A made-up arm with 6 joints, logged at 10 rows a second.
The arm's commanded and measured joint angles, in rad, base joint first. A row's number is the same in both.
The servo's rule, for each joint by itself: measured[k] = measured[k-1] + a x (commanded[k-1-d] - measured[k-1]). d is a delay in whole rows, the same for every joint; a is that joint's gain. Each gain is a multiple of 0.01, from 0.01 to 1. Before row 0 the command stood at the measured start. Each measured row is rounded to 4 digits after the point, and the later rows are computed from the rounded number. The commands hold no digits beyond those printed.
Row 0, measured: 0.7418 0.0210 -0.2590 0.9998 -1.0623 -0.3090
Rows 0 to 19, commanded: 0.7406 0.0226 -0.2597 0.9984 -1.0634 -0.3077; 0.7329 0.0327 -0.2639 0.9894 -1.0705 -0.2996; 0.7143 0.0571 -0.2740 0.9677 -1.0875 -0.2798; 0.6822 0.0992 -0.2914 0.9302 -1.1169 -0.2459; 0.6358 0.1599 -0.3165 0.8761 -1.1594 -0.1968; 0.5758 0.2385 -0.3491 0.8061 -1.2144 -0.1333; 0.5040 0.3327 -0.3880 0.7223 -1.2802 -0.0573; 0.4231 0.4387 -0.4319 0.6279 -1.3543 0.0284; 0.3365 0.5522 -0.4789 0.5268 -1.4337 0.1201; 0.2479 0.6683 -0.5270 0.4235 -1.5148 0.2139; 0.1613 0.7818 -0.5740 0.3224 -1.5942 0.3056; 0.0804 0.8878 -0.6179 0.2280 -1.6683 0.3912; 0.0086 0.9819 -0.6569 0.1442 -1.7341 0.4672; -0.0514 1.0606 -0.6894 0.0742 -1.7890 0.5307; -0.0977 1.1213 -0.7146 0.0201 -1.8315 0.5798; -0.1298 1.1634 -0.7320 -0.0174 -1.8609 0.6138; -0.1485 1.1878 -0.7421 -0.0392 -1.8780 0.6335; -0.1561 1.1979 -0.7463 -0.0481 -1.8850 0.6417; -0.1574 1.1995 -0.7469 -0.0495 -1.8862 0.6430; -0.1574 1.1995 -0.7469 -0.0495 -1.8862 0.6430
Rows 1 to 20, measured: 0.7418 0.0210 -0.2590 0.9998 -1.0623 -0.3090; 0.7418 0.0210 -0.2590 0.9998 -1.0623 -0.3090; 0.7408 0.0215 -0.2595 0.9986 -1.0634 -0.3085; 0.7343 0.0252 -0.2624 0.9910 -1.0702 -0.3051; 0.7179 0.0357 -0.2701 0.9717 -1.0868 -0.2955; 0.6886 0.0567 -0.2842 0.9373 -1.1157 -0.2767; 0.6453 0.0908 -0.3055 0.8865 -1.1577 -0.2463; 0.5883 0.1395 -0.3343 0.8198 -1.2121 -0.2034; 0.5192 0.2033 -0.3697 0.7389 -1.2775 -0.1479; 0.4404 0.2810 -0.4108 0.6468 -1.3512 -0.0809; 0.3552 0.3705 -0.4557 0.5472 -1.4304 -0.0045; 0.2672 0.4688 -0.5028 0.4445 -1.5114 0.0785; 0.1804 0.5721 -0.5498 0.3432 -1.5909 0.1648; 0.0984 0.6763 -0.5947 0.2476 -1.6652 0.2508; 0.0248 0.7771 -0.6358 0.1618 -1.7313 0.3330; -0.0377 0.8707 -0.6712 0.0891 -1.7867 0.4081; -0.0869 0.9534 -0.6998 0.0318 -1.8297 0.4733; -0.1221 1.0227 -0.7211 -0.0090 -1.8597 0.5267; -0.1437 1.0772 -0.7350 -0.0341 -1.8773 0.5673; -0.1539 1.1170 -0.7425 -0.0457 -1.8847 0.5956
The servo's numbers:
d 2
a 0.82 0.33 0.66 0.83 0.96 0.38

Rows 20 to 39, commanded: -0.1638 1.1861 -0.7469 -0.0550 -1.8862 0.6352; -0.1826 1.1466 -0.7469 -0.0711 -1.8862 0.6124; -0.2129 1.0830 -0.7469 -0.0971 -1.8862 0.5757; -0.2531 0.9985 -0.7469 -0.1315 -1.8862 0.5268; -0.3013 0.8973 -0.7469 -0.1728 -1.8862 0.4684; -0.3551 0.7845 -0.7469 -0.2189 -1.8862 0.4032; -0.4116 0.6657 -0.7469 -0.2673 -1.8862 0.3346; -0.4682 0.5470 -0.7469 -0.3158 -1.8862 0.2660; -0.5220 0.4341 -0.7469 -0.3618 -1.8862 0.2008; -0.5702 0.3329 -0.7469 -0.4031 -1.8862 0.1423; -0.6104 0.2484 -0.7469 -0.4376 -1.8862 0.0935; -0.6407 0.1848 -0.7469 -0.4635 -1.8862 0.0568; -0.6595 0.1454 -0.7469 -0.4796 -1.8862 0.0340; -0.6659 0.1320 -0.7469 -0.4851 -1.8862 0.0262; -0.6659 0.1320 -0.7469 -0.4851 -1.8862 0.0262; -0.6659 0.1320 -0.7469 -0.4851 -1.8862 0.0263; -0.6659 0.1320 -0.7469 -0.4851 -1.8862 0.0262; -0.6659 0.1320 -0.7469 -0.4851 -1.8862 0.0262; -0.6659 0.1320 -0.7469 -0.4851 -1.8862 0.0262; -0.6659 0.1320 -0.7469 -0.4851 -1.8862 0.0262
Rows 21 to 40, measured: -0.1568 1.1442 -0.7454 -0.0489 -1.8861 0.6136; -0.1573 1.1624 -0.7464 -0.0494 -1.8862 0.6248; -0.1626 1.1702 -0.7467 -0.0540 -1.8862 0.6288; -0.1790 1.1624 -0.7468 -0.0682 -1.8862 0.6226; -0.2068 1.1362 -0.7469 -0.0922 -1.8862 0.6048; -0.2448 1.0908 -0.7469 -0.1248 -1.8862 0.5752; -0.2911 1.0269 -0.7469 -0.1646 -1.8862 0.5346; -0.3436 0.9469 -0.7469 -0.2097 -1.8862 0.4847; -0.3994 0.8541 -0.7469 -0.2575 -1.8862 0.4277; -0.4558 0.7528 -0.7469 -0.3059 -1.8862 0.3663; -0.5101 0.6476 -0.7469 -0.3523 -1.8862 0.3034; -0.5594 0.5437 -0.7469 -0.3945 -1.8862 0.2422; -0.6012 0.4463 -0.7469 -0.4303 -1.8862 0.1857; -0.6336 0.3600 -0.7469 -0.4579 -1.8862 0.1367; -0.6548 0.2892 -0.7469 -0.4759 -1.8862 0.0977; -0.6639 0.2373 -0.7469 -0.4835 -1.8862 0.0705; -0.6655 0.2026 -0.7469 -0.4848 -1.8862 0.0537; -0.6658 0.1793 -0.7469 -0.4850 -1.8862 0.0433; -0.6659 0.1637 -0.7469 -0.4851 -1.8862 0.0368; -0.6659 0.1532 -0.7469 -0.4851 -1.8862 0.0328
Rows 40 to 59, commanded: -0.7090 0.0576 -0.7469 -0.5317 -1.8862 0.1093; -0.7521 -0.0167 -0.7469 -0.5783 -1.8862 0.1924; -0.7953 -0.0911 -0.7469 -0.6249 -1.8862 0.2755; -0.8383 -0.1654 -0.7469 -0.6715 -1.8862 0.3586; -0.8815 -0.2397 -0.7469 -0.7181 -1.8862 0.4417; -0.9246 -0.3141 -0.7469 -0.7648 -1.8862 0.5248; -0.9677 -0.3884 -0.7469 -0.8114 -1.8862 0.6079; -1.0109 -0.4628 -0.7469 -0.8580 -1.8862 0.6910; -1.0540 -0.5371 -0.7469 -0.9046 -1.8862 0.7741; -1.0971 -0.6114 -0.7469 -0.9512 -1.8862 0.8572; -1.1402 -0.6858 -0.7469 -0.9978 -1.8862 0.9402; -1.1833 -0.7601 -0.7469 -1.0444 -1.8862 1.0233; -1.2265 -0.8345 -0.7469 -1.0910 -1.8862 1.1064; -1.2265 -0.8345 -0.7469 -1.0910 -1.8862 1.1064; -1.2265 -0.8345 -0.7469 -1.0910 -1.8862 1.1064; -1.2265 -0.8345 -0.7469 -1.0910 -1.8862 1.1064; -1.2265 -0.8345 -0.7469 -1.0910 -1.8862 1.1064; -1.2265 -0.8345 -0.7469 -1.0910 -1.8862 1.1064; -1.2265 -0.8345 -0.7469 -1.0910 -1.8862 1.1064; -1.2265 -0.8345 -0.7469 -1.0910 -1.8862 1.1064
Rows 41 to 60, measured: -0.6659 0.1462 -0.7469 -0.4851 -1.8862 0.0303; -0.6659 0.1415 -0.7469 -0.4851 -1.8862 0.0287; -0.7012 0.1138 -0.7469 -0.5238 -1.8862 0.0593; -0.7429 0.0707 -0.7469 -0.5690 -1.8862 0.1099; -0.7859 0.0173 -0.7469 -0.6154 -1.8862 0.1728; -0.8289 -0.0430 -0.7469 -0.6620 -1.8862 0.2434; -0.8720 -0.1079 -0.7469 -0.7086 -1.8862 0.3188; -0.9151 -0.1759 -0.7469 -0.7552 -1.8862 0.3971; -0.9582 -0.2460 -0.7469 -0.8018 -1.8862 0.4772; -1.0014 -0.3175 -0.7469 -0.8484 -1.8862 0.5584; -1.0445 -0.3900 -0.7469 -0.8950 -1.8862 0.6404; -1.0876 -0.4631 -0.7469 -0.9416 -1.8862 0.7228; -1.1307 -0.5366 -0.7469 -0.9882 -1.8862 0.8054; -1.1738 -0.6104 -0.7469 -1.0348 -1.8862 0.8882; -1.2170 -0.6844 -0.7469 -1.0814 -1.8862 0.9711; -1.2248 -0.7339 -0.7469 -1.0894 -1.8862 1.0225; -1.2262 -0.7671 -0.7469 -1.0907 -1.8862 1.0544; -1.2264 -0.7893 -0.7469 -1.0909 -1.8862 1.0742; -1.2265 -0.8042 -0.7469 -1.0910 -1.8862 1.0864; -1.2265 -0.8142 -0.7469 -1.0910 -1.8862 1.0940
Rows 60 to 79, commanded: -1.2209 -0.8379 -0.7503 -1.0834 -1.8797 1.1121; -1.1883 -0.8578 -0.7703 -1.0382 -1.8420 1.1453; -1.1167 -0.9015 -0.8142 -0.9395 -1.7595 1.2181; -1.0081 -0.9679 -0.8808 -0.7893 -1.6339 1.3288; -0.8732 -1.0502 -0.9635 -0.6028 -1.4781 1.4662; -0.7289 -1.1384 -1.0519 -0.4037 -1.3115 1.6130; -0.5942 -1.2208 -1.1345 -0.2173 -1.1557 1.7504; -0.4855 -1.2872 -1.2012 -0.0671 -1.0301 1.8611; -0.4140 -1.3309 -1.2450 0.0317 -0.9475 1.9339; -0.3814 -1.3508 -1.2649 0.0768 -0.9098 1.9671; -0.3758 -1.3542 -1.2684 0.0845 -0.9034 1.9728; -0.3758 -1.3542 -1.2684 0.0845 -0.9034 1.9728; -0.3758 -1.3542 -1.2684 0.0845 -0.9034 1.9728; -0.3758 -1.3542 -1.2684 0.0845 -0.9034 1.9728; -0.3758 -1.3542 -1.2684 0.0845 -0.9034 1.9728; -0.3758 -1.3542 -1.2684 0.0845 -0.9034 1.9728; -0.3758 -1.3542 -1.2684 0.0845 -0.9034 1.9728; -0.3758 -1.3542 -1.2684 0.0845 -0.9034 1.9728; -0.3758 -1.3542 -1.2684 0.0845 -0.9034 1.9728; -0.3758 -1.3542 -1.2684 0.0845 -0.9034 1.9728
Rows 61 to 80, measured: -1.2265 -0.8209 -0.7469 -1.0910 -1.8862 1.0987; -1.2265 -0.8254 -0.7469 -1.0910 -1.8862 1.1016; -1.2219 -0.8295 -0.7491 -1.0847 -1.8800 1.1056; -1.1943 -0.8388 -0.7631 -1.0461 -1.8435 1.1207; -1.1307 -0.8595 -0.7968 -0.9576 -1.7629 1.1577; -1.0302 -0.8953 -0.8522 -0.8179 -1.6391 1.2227; -0.9015 -0.9464 -0.9257 -0.6394 -1.4845 1.3152; -0.7600 -1.0098 -1.0090 -0.4438 -1.3184 1.4284; -0.6240 -1.0794 -1.0918 -0.2558 -1.1622 1.5508; -0.5104 -1.1480 -1.1640 -0.0992 -1.0354 1.6687; -0.4314 -1.2084 -1.2175 0.0094 -0.9510 1.7695; -0.3904 -1.2554 -1.2488 0.0653 -0.9114 1.8446; -0.3784 -1.2880 -1.2617 0.0812 -0.9037 1.8933; -0.3763 -1.3098 -1.2661 0.0839 -0.9034 1.9235; -0.3759 -1.3245 -1.2676 0.0844 -0.9034 1.9422; -0.3758 -1.3343 -1.2681 0.0845 -0.9034 1.9538; -0.3758 -1.3409 -1.2683 0.0845 -0.9034 1.9610; -0.3758 -1.3453 -1.2684 0.0845 -0.9034 1.9655; -0.3758 -1.3482 -1.2684 0.0845 -0.9034 1.9683; -0.3758 -1.3502 -1.2684 0.0845 -0.9034 1.9700
